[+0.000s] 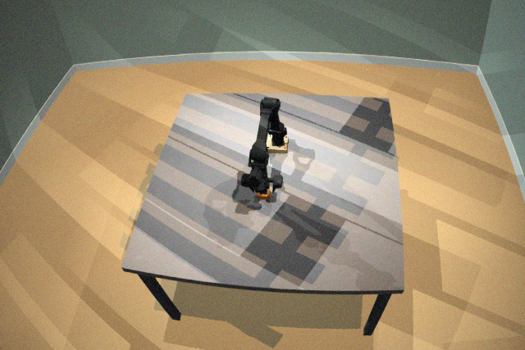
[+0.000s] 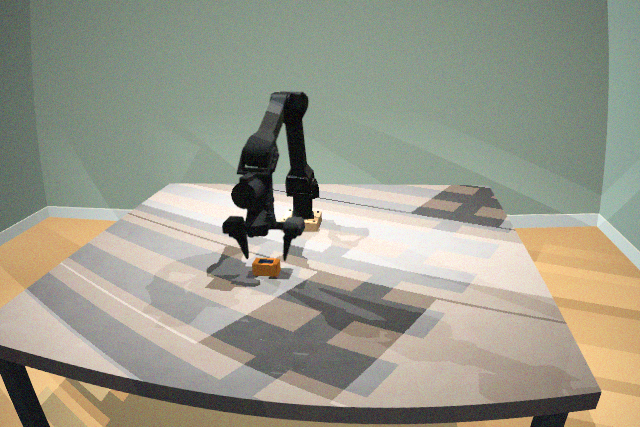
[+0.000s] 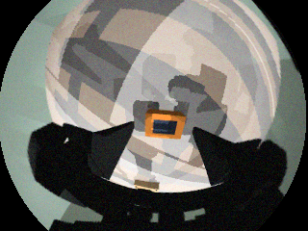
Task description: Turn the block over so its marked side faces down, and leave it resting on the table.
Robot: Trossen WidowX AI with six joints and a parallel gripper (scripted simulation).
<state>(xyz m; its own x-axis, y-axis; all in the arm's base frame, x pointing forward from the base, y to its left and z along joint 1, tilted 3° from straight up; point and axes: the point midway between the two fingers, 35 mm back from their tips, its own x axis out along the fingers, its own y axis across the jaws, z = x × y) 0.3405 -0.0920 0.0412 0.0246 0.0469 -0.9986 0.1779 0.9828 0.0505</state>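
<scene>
My gripper tip is 10 mm above the orange block.
</scene>
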